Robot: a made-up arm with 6 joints.
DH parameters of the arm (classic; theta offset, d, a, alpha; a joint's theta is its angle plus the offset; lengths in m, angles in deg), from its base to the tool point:
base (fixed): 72.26 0 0.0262 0
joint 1: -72.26 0.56 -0.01 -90
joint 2: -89.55 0 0.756 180
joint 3: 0.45 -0.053 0.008 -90
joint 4: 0 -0.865 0.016 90
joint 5: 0 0.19 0.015 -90
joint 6: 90 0.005 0.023 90
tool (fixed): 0 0.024 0 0
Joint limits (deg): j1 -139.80..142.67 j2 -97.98..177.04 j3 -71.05..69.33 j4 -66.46..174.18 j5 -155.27..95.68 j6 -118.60..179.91
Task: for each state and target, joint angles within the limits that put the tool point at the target. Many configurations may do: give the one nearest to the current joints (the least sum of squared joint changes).
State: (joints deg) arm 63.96 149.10 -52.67 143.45 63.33 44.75
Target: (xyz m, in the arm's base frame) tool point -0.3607 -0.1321 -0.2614
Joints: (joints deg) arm 51.19 140.44 -29.53 142.62 63.31 44.90
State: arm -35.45 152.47 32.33 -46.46 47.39 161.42
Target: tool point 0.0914 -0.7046 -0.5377
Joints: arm -75.06 106.27 24.92 -39.30 46.59 163.83
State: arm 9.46 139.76 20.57 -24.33 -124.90 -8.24
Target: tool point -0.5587 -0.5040 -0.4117
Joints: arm 35.45 170.54 9.04 -23.85 -124.36 -9.68
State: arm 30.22 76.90 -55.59 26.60 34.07 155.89
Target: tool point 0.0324 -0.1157 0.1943
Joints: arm 27.79 89.00 -70.89 20.54 34.39 156.59
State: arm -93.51 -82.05 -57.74 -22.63 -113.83 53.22
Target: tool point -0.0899 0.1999 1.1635
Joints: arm -90.92 -93.81 -44.35 -19.26 -113.55 53.98
